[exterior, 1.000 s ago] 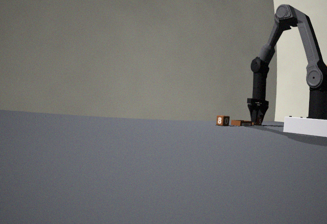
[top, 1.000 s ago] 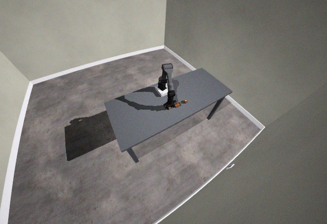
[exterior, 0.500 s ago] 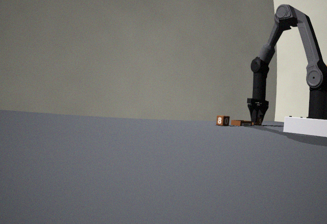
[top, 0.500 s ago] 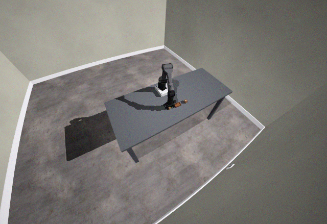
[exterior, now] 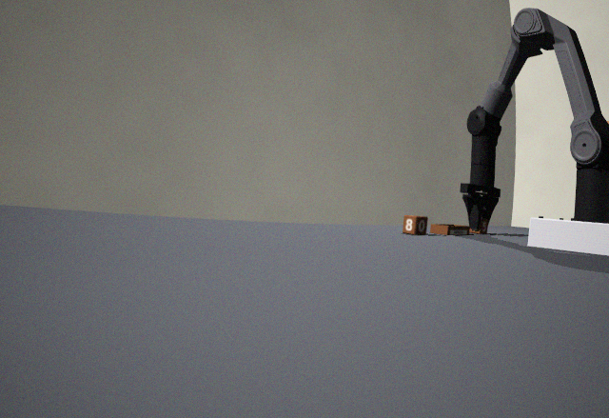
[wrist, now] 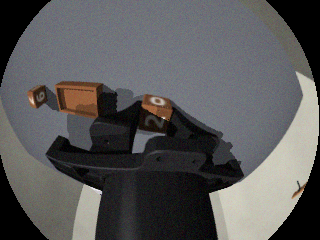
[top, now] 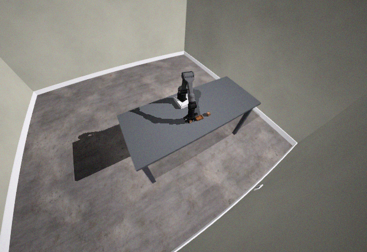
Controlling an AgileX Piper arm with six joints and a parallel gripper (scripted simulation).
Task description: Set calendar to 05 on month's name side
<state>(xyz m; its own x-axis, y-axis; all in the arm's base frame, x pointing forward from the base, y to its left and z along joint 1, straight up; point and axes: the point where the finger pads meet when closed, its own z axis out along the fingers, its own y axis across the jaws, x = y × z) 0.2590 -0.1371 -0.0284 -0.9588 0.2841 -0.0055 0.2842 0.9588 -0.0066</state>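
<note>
The brown calendar tray lies 110 mm to the left of my hand, 30 mm ahead of it and 10 mm below it. From my hand the other things lie so: cube: right at my hand.
</note>
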